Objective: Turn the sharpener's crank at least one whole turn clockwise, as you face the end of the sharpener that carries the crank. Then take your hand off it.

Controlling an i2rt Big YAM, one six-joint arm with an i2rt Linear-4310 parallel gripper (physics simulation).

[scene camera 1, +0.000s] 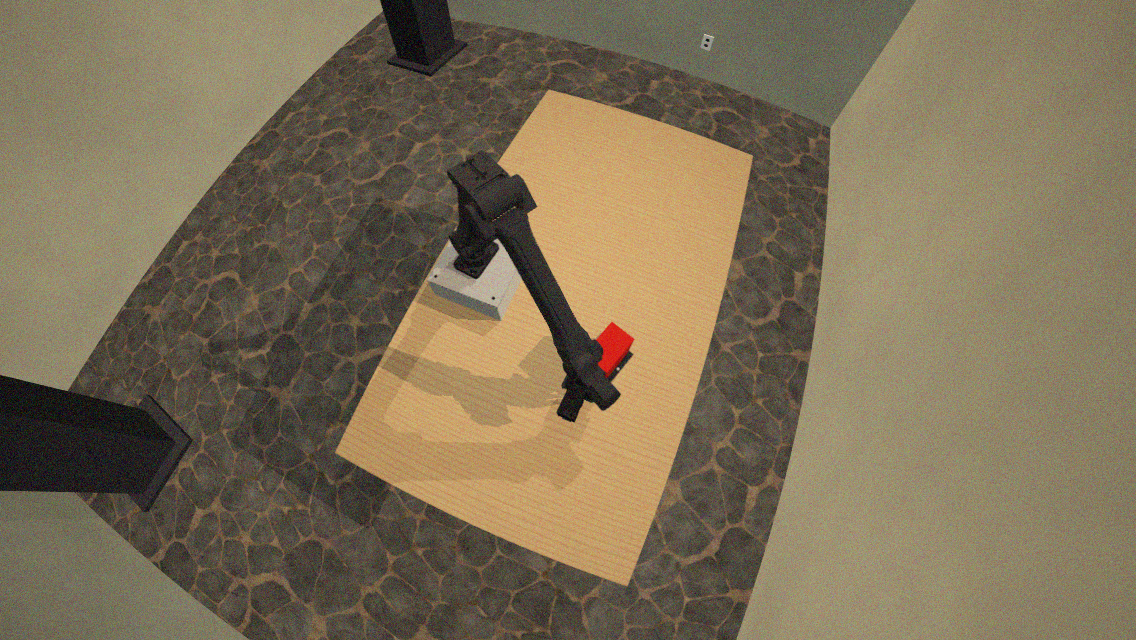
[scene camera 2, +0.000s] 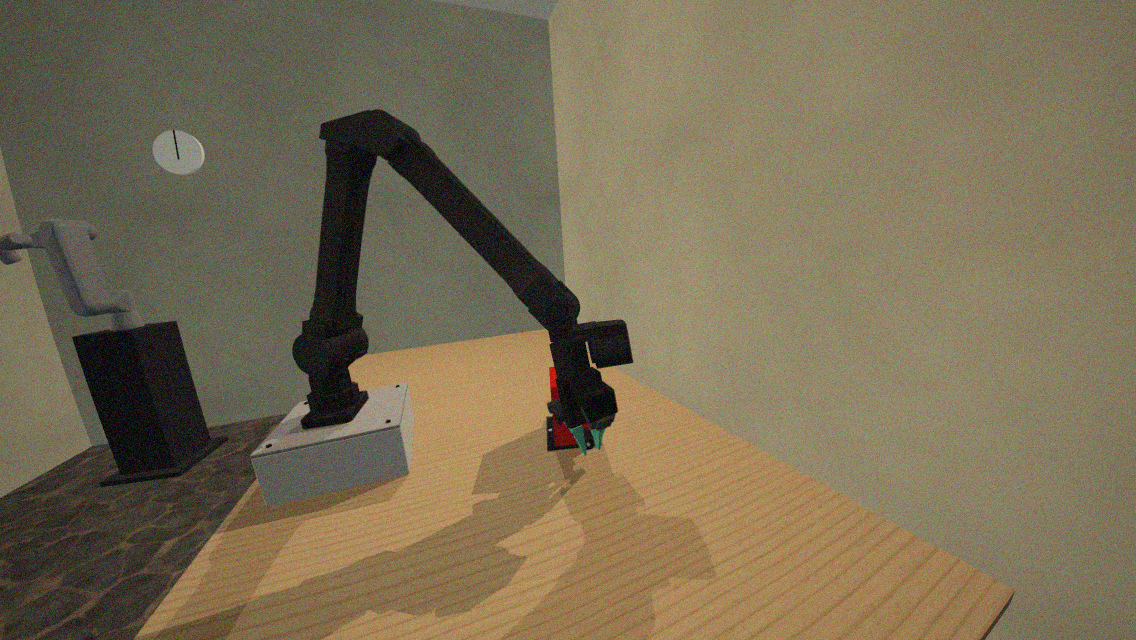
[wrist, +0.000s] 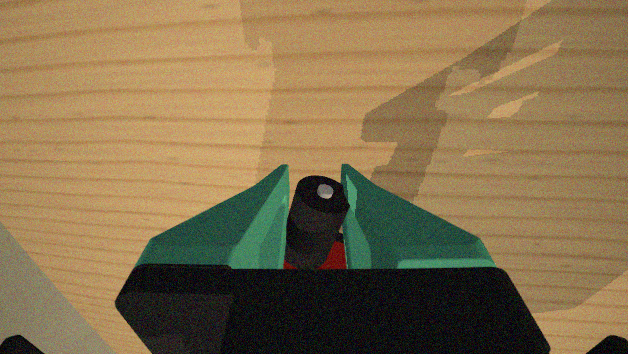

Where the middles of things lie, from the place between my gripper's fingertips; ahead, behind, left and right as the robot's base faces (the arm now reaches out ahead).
My gripper is now 10 mm to the right of the black crank handle [wrist: 313,223] and 20 mm below it. The rest, counted from my hand: red sharpener [scene camera 1: 615,342]: 90 mm to the left, 40 mm above.
